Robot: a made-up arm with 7 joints.
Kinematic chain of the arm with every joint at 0, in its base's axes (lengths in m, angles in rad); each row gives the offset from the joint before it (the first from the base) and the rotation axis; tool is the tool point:
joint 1: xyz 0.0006 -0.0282 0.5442 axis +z
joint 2: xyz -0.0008 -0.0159 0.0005 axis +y
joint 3: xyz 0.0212 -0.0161 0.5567 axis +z
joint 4: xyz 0.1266 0.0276 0 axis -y
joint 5: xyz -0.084 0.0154 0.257 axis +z
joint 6: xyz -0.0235 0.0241 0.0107 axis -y
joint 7: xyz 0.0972 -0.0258 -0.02 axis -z
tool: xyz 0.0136 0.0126 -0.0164
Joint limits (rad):
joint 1: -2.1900..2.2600
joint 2: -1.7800..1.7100
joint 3: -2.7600..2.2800
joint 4: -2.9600..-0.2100
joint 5: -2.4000..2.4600
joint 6: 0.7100..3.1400
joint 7: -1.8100..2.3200
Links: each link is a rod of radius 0.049 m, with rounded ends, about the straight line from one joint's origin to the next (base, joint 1, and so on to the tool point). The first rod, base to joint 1, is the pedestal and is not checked.
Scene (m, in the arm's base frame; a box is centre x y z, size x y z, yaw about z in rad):
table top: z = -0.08
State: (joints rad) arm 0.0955 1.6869 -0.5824 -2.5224 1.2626 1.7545 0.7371
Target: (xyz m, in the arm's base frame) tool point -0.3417 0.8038 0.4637
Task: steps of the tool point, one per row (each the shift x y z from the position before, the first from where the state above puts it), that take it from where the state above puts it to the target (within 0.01 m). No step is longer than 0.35 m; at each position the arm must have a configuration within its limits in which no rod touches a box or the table.
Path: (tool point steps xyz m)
1: 0.1368 0.1527 -0.0459
2: 0.0655 0.2349 -0.0110
3: -0.0495 0.2708 0.0331
4: -0.1757 0.2392 0.0805
5: -0.2735 0.1417 0.1248
6: -0.3092 0.0038 0.1604

